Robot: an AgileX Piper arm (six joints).
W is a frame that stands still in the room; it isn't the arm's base.
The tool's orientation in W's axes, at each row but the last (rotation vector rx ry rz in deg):
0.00 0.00 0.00
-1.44 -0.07 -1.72
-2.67 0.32 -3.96
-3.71 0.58 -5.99
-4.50 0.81 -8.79
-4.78 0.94 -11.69
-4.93 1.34 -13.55
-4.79 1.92 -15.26
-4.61 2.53 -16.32
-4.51 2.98 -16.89
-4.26 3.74 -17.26
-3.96 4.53 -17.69
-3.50 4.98 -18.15
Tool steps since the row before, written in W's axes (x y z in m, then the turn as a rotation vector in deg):
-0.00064 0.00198 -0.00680 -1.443 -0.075 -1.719
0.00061 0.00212 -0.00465 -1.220 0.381 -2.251
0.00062 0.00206 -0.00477 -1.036 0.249 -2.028
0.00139 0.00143 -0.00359 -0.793 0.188 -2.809
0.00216 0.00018 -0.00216 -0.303 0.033 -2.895
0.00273 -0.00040 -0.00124 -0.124 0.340 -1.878
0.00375 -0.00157 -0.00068 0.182 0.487 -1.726
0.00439 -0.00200 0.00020 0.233 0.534 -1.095
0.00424 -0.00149 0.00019 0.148 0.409 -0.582
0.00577 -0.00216 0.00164 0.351 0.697 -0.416
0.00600 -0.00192 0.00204 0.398 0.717 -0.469
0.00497 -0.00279 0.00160 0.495 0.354 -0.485
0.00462 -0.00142 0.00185 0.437 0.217 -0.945
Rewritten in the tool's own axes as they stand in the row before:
-0.00064 0.00198 -0.00680 -1.443 -0.075 -1.719
0.00054 0.00225 -0.00460 -1.234 0.401 -2.240
0.00049 0.00232 -0.00466 -1.043 0.272 -2.022
0.00126 0.00180 -0.00347 -0.789 0.287 -2.802
0.00212 0.00068 -0.00210 -0.281 0.216 -2.889
0.00276 0.00026 -0.00120 -0.176 0.465 -1.847
0.00402 -0.00059 -0.00068 0.085 0.666 -1.673
0.00476 -0.00079 0.00024 0.108 0.669 -1.039
0.00448 -0.00026 0.00031 0.045 0.482 -0.542
0.00608 -0.00054 0.00184 0.148 0.801 -0.343
0.00618 -0.00023 0.00236 0.190 0.839 -0.391
0.00547 -0.00129 0.00187 0.394 0.524 -0.419
0.00468 -0.00006 0.00221 0.417 0.410 -0.888

